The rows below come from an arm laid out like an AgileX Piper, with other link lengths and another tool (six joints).
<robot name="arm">
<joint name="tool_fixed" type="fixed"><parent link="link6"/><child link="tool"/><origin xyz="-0.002 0.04 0.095" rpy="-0.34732 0 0.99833"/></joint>
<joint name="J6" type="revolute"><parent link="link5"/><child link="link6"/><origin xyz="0 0.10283 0" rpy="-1.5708 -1.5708 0"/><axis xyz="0 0 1"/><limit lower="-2.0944" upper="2.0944"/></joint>
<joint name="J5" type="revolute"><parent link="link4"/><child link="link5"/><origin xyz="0 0 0" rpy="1.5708 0 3.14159"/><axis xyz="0 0 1"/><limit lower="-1.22" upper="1.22"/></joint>
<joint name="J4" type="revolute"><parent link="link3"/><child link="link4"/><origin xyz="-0.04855 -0.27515 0" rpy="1.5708 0 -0.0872"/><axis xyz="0 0 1"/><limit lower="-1.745" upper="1.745"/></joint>
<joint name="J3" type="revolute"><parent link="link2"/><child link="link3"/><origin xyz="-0.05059 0.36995 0" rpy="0 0 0"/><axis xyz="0 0 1"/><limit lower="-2.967" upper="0"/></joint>
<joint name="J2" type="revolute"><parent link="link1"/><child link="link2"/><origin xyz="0 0 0" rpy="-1.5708 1.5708 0"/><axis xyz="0 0 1"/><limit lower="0" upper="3.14"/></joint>
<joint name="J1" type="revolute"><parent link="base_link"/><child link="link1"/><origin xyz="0 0 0.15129" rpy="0 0 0"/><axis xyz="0 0 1"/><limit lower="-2.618" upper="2.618"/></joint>
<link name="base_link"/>
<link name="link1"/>
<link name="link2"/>
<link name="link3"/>
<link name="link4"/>
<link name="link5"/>
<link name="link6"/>
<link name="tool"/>
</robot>
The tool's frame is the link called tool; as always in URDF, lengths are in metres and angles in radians.
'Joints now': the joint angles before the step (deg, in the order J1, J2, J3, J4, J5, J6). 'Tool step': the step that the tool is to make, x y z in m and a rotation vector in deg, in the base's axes. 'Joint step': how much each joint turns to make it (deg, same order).
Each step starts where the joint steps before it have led.
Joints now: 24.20 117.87 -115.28 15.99 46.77 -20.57
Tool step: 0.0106 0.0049 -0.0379 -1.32 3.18 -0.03
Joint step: 0.00 3.19 0.00 0.00 0.23 0.14
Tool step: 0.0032 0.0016 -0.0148 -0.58 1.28 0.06
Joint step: 0.00 1.21 0.00 0.00 0.21 -0.01
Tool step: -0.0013 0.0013 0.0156 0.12 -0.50 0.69
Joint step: 0.00 0.00 -2.93 -0.11 2.53 0.01
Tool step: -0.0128 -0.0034 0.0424 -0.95 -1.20 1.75
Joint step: 0.00 -1.37 -6.10 -1.21 7.01 -0.01
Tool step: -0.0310 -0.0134 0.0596 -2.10 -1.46 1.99
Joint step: 0.00 -3.28 -7.02 -1.92 10.14 -0.14
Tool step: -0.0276 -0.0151 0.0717 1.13 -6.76 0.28
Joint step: 0.00 -4.08 -5.13 -1.33 2.72 -0.42
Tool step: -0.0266 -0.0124 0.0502 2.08 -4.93 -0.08
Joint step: 0.00 -3.97 -1.42 -0.16 0.03 0.02
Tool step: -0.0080 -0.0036 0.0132 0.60 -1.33 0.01
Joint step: -0.01 -1.11 -0.31 0.02 -0.04 -0.02
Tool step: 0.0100 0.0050 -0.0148 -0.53 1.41 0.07
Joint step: 0.02 1.49 0.03 0.11 -0.01 0.01
